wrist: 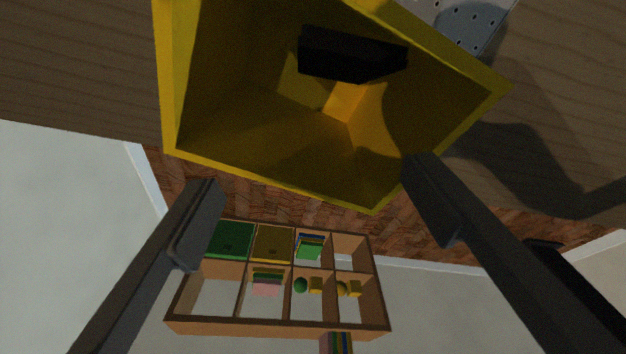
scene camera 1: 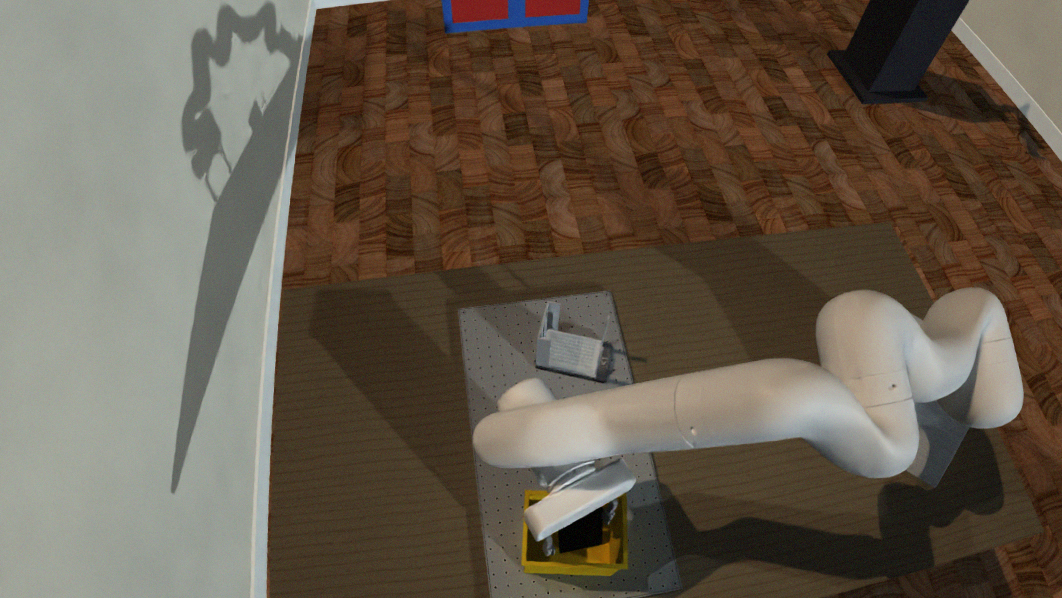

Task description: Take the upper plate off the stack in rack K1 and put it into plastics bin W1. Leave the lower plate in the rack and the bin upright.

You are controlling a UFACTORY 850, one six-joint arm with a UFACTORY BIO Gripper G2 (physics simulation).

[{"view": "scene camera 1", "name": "gripper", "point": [577,535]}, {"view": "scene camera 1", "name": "black plate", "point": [585,532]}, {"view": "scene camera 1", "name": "pale plate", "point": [568,351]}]
